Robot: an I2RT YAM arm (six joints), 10 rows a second.
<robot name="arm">
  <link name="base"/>
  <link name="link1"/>
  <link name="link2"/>
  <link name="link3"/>
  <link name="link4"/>
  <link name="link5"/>
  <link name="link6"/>
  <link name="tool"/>
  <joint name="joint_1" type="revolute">
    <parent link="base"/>
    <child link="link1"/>
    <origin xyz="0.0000 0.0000 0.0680" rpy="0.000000 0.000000 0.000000"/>
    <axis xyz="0 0 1"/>
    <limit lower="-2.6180" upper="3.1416"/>
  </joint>
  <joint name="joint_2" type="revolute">
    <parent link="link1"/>
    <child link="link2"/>
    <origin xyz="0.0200 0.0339 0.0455" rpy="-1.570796 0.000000 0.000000"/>
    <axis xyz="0 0 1"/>
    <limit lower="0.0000" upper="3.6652"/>
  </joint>
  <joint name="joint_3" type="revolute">
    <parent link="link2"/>
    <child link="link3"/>
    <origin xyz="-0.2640 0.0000 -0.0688" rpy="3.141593 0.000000 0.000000"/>
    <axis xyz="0 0 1"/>
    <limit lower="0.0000" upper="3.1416"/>
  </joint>
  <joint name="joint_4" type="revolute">
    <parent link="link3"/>
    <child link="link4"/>
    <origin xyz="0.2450 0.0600 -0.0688" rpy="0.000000 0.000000 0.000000"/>
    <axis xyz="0 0 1"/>
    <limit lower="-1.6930" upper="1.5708"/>
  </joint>
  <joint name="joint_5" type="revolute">
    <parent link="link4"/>
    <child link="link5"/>
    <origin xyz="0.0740 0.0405 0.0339" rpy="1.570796 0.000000 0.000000"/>
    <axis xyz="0 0 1"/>
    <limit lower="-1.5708" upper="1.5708"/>
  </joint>
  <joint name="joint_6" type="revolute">
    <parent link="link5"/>
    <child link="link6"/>
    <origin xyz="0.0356 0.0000 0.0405" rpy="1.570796 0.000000 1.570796"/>
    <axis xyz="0 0 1"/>
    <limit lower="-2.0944" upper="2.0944"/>
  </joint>
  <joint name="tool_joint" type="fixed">
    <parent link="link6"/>
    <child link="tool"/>
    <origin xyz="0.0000 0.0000 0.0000" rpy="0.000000 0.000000 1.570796"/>
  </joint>
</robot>
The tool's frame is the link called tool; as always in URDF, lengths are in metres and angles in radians.
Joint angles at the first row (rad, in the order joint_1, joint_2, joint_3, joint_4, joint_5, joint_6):
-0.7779, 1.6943, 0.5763, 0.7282, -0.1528, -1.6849
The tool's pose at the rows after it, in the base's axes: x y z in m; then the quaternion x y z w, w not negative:
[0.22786, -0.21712, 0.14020, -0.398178, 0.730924, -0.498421, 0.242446]
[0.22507, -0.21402, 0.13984, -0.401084, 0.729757, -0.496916, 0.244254]
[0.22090, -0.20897, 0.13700, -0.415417, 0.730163, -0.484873, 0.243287]
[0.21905, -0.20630, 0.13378, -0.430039, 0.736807, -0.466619, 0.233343]
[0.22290, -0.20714, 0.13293, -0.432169, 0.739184, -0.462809, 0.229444]
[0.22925, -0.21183, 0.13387, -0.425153, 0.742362, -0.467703, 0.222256]
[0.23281, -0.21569, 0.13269, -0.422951, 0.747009, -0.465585, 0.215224]
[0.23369, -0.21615, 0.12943, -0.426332, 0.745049, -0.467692, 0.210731]
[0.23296, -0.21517, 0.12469, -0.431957, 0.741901, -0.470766, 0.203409]
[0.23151, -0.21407, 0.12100, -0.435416, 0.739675, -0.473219, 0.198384]
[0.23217, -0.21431, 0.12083, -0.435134, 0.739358, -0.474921, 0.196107]
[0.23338, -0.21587, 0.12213, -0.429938, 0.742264, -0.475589, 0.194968]
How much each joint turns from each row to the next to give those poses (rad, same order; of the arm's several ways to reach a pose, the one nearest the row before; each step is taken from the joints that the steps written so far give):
0.0002, -0.0038, 0.0037, -0.0181, 0.0067, 0.0065
0.0000, -0.0129, -0.0164, 0.0017, -0.0072, -0.0029
0.0000, -0.0174, -0.0204, -0.0256, -0.0190, -0.0204
0.0016, -0.0095, -0.0004, -0.0594, -0.0031, -0.0245
0.0081, 0.0124, 0.0158, -0.0147, 0.0107, -0.0012
0.0065, 0.0233, 0.0303, -0.0017, 0.0280, 0.0081
0.0006, 0.0196, 0.0227, -0.0136, 0.0150, 0.0005
0.0015, 0.0156, -0.0009, 0.0170, 0.0058, -0.0110
0.0016, 0.0146, -0.0112, 0.0260, 0.0085, -0.0185
0.0000, 0.0093, -0.0124, 0.0226, 0.0053, -0.0127
0.0016, 0.0031, 0.0018, 0.0033, 0.0061, -0.0017
-0.0001, 0.0009, 0.0091, -0.0074, 0.0083, 0.0089

